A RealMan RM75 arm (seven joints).
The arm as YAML. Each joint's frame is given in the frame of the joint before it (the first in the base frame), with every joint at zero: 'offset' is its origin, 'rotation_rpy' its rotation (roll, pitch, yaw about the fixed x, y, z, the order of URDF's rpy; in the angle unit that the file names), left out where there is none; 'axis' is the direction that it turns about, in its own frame. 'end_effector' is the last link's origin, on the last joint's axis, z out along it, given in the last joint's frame.
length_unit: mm
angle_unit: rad
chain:
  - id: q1
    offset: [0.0, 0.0, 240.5]
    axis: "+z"
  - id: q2
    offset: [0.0, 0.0, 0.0]
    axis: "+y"
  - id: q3
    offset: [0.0, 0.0, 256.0]
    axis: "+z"
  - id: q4
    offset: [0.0, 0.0, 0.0]
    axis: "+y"
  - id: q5
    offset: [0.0, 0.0, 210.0]
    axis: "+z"
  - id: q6
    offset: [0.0, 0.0, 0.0]
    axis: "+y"
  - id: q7
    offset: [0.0, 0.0, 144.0]
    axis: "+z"
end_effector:
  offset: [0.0, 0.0, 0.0]
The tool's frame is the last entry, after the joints.
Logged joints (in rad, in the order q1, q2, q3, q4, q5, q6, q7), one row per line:
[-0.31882, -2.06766, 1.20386, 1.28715, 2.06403, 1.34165, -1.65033]
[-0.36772, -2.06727, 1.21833, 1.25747, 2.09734, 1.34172, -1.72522]
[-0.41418, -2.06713, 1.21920, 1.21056, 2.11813, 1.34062, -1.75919]
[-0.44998, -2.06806, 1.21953, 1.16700, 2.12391, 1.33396, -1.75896]
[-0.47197, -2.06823, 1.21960, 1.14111, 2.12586, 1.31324, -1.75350]
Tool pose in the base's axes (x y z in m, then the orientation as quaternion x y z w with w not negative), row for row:
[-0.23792, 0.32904, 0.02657, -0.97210, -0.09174, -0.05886, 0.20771]
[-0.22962, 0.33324, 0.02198, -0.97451, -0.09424, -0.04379, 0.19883]
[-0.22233, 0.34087, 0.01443, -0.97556, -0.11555, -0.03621, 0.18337]
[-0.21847, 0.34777, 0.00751, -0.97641, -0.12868, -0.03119, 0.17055]
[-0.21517, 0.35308, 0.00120, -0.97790, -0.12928, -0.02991, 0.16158]
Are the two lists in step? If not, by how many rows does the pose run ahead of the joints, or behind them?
The pose runs 1 row behind the joints: the pose in row i belongs to the joints in row i - 1.
